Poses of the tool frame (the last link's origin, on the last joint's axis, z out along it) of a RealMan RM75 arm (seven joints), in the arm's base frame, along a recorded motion.
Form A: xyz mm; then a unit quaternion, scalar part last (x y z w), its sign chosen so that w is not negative.
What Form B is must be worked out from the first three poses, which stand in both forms.
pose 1, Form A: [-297.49, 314.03, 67.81, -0.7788, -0.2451, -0.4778, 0.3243]
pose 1, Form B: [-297.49, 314.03, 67.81], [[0.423, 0.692, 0.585], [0.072, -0.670, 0.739], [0.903, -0.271, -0.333]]
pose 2, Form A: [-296.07, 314.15, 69.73, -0.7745, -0.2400, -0.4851, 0.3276]
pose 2, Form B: [-296.07, 314.15, 69.73], [[0.414, 0.690, 0.594], [0.054, -0.670, 0.740], [0.909, -0.275, -0.315]]
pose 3, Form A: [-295.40, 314.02, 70.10, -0.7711, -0.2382, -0.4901, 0.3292]
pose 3, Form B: [-295.40, 314.02, 70.10], [[0.406, 0.690, 0.599], [0.045, -0.670, 0.741], [0.913, -0.274, -0.303]]
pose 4, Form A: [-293.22, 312.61, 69.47, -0.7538, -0.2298, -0.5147, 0.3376]
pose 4, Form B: [-293.22, 312.61, 69.47], [[0.364, 0.694, 0.621], [-0.001, -0.666, 0.746], [0.931, -0.272, -0.242]]
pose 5, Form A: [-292.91, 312.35, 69.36, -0.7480, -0.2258, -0.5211, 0.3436]
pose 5, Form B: [-292.91, 312.35, 69.36], [[0.355, 0.696, 0.624], [-0.020, -0.662, 0.749], [0.935, -0.279, -0.221]]
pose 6, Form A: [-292.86, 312.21, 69.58, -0.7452, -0.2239, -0.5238, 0.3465]
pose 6, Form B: [-292.86, 312.21, 69.58], [[0.351, 0.697, 0.626], [-0.029, -0.660, 0.751], [0.936, -0.282, -0.211]]
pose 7, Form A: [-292.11, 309.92, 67.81, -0.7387, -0.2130, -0.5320, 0.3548]
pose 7, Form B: [-292.11, 309.92, 67.81], [[0.343, 0.692, 0.635], [-0.063, -0.657, 0.751], [0.937, -0.298, -0.182]]
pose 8, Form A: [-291.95, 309.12, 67.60, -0.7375, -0.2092, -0.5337, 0.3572]
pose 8, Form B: [-291.95, 309.12, 67.60], [[0.343, 0.690, 0.638], [-0.073, -0.657, 0.750], [0.937, -0.304, -0.175]]
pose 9, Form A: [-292.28, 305.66, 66.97, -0.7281, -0.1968, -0.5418, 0.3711]
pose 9, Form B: [-292.28, 305.66, 66.97], [[0.336, 0.689, 0.643], [-0.116, -0.647, 0.754], [0.935, -0.327, -0.138]]
